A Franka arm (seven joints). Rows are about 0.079 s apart.
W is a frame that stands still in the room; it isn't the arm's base.
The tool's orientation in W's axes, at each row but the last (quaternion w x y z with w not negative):
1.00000 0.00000 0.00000 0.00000
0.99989 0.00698 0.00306 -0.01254
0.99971 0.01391 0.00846 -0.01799
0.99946 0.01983 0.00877 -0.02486
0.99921 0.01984 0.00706 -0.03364
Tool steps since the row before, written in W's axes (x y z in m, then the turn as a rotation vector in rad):
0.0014 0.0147 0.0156 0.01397 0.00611 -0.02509
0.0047 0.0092 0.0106 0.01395 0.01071 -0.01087
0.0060 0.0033 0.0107 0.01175 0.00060 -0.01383
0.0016 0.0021 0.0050 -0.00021 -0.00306 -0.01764
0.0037 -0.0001 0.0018 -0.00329 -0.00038 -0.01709
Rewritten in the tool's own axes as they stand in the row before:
0.0014 0.0147 0.0156 0.01397 0.00611 -0.02509
0.0044 0.0095 0.0105 0.01375 0.01091 -0.01094
0.0057 0.0038 0.0107 0.01196 0.00064 -0.01365
0.0014 0.0024 0.0049 0.00027 -0.00376 -0.01750
0.0037 0.0002 0.0018 -0.00299 -0.00127 -0.01710

